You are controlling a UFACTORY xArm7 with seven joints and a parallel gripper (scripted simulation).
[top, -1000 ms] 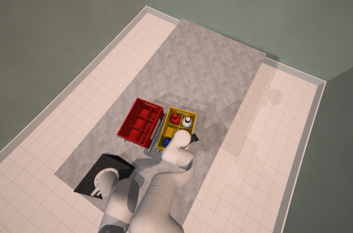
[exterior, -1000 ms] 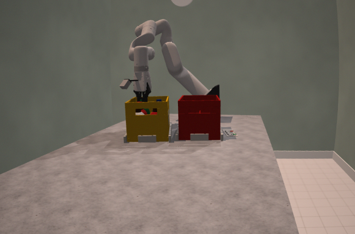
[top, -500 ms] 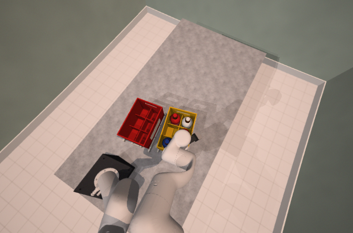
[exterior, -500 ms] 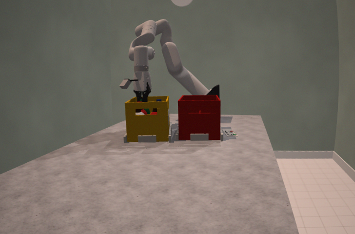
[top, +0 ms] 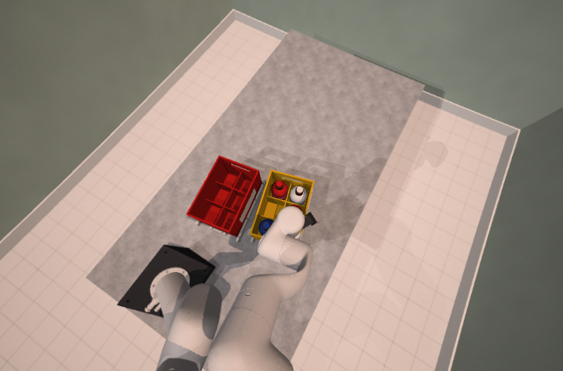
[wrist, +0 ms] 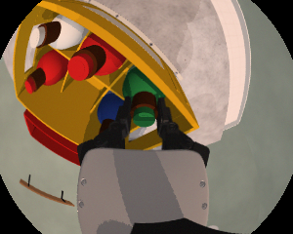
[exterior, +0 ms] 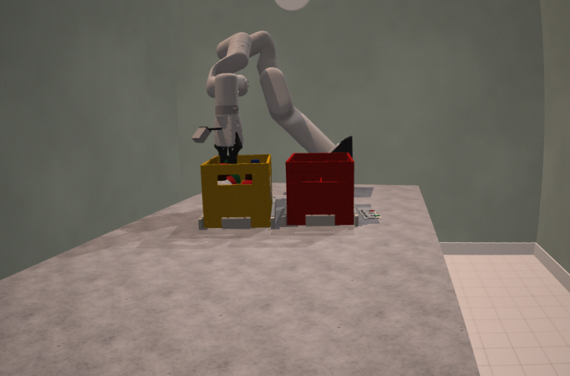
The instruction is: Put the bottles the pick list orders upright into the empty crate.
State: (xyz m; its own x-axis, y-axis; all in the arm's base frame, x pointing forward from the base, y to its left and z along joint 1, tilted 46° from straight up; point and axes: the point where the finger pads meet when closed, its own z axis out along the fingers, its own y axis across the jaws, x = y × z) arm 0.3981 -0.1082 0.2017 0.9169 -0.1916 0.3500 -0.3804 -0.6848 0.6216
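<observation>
The green-labelled bottle lies 7 cm below my hand. Also, from my hand: blue bottle (8 cm to the left, 7 cm below, 3 cm behind); then white bottle (16 cm ahead, 7 cm to the left, 7 cm below); then yellow crate (7 cm to the left, 7 cm below, 6 cm ahead).
</observation>
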